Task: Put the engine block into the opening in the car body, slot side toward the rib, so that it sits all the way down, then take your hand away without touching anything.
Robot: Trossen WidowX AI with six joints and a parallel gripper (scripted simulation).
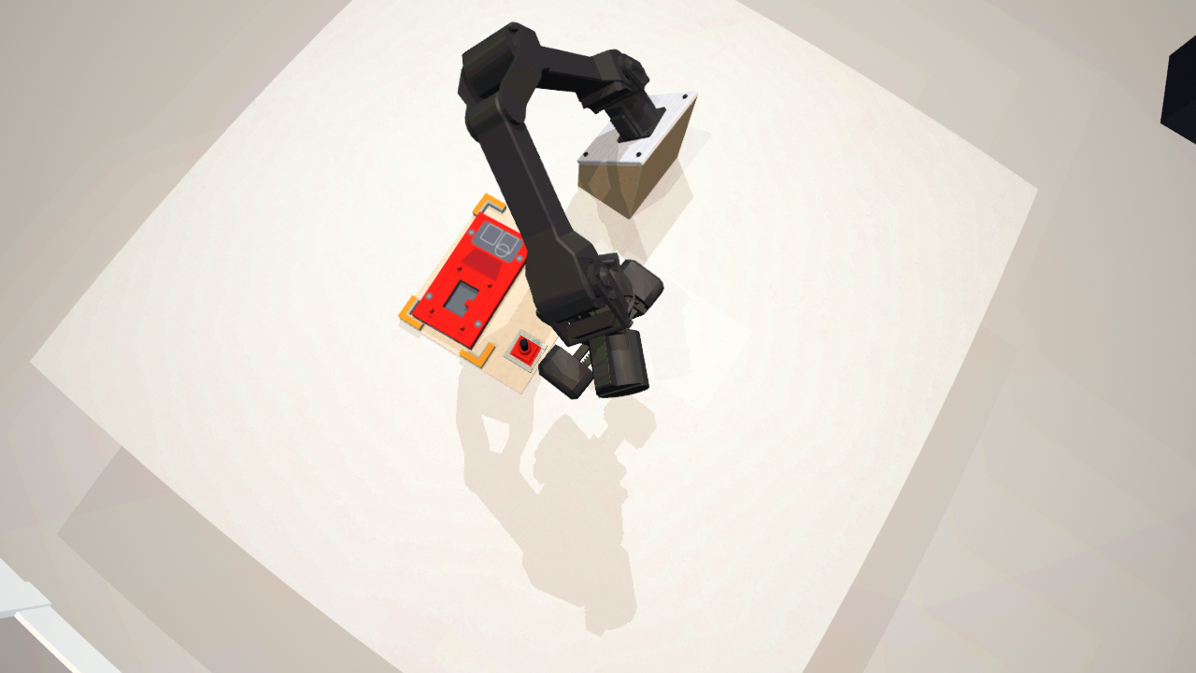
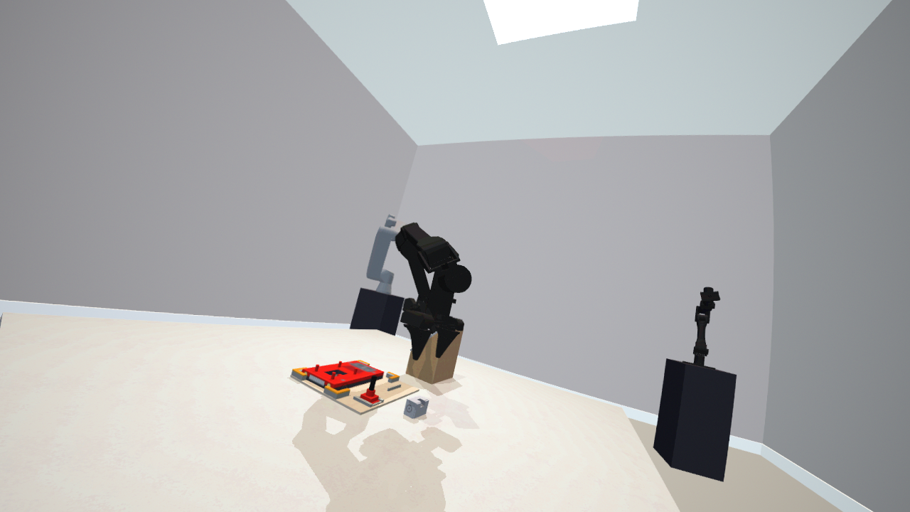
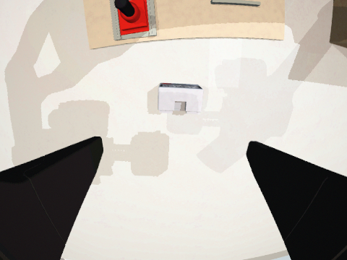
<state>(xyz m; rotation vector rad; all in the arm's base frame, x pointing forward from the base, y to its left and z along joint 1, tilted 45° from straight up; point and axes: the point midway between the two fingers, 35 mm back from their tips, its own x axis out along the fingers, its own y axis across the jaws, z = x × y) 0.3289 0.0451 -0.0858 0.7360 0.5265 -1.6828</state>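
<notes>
The engine block is 110 mm below my gripper tip and 10 mm behind it.
</notes>
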